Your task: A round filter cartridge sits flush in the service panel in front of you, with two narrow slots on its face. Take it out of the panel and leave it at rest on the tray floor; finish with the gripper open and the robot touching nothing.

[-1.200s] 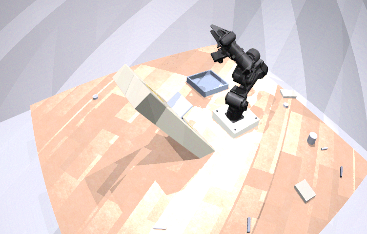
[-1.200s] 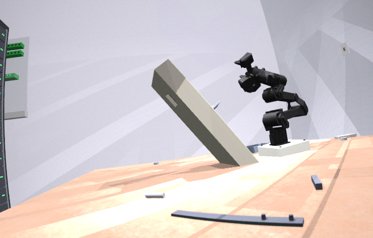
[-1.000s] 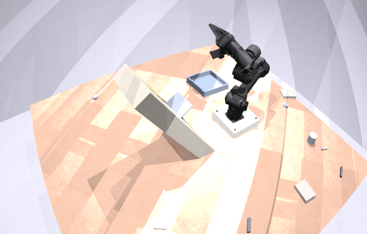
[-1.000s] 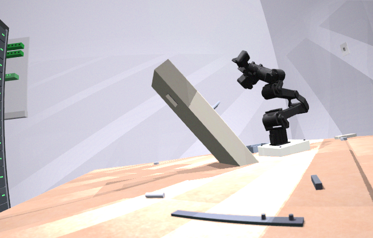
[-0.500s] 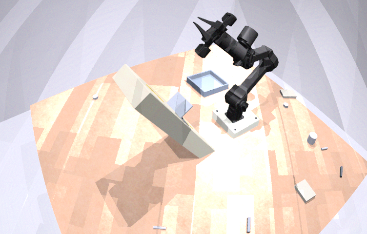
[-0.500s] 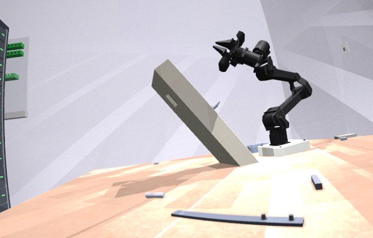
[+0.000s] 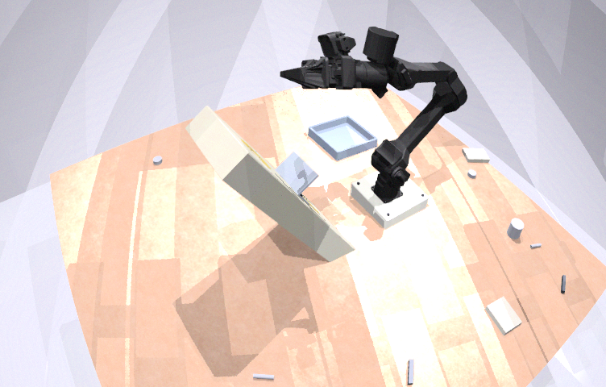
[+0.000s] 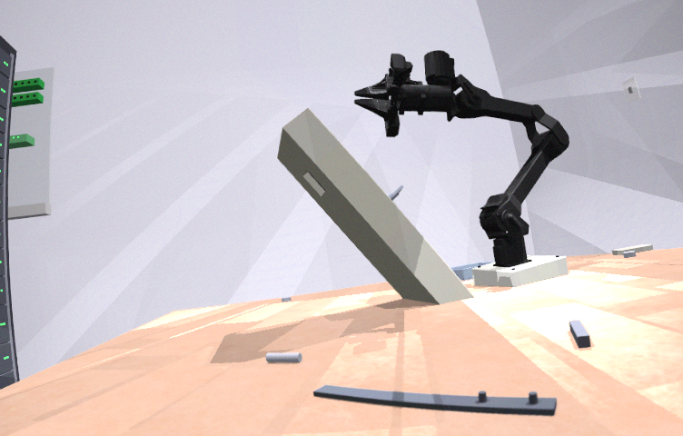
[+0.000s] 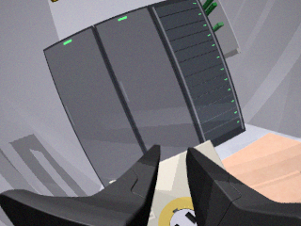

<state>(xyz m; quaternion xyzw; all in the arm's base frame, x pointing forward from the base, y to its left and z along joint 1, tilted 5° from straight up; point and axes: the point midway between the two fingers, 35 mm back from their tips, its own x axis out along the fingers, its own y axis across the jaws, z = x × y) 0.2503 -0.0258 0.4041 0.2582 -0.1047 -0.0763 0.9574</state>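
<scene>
My gripper tip is 80 mm short of the round filter cartridge, 20 mm to the right of it and 160 mm above it. Also, from my gripper tip: blue tray 360 mm behind, 280 mm to the right, 430 mm below.
</scene>
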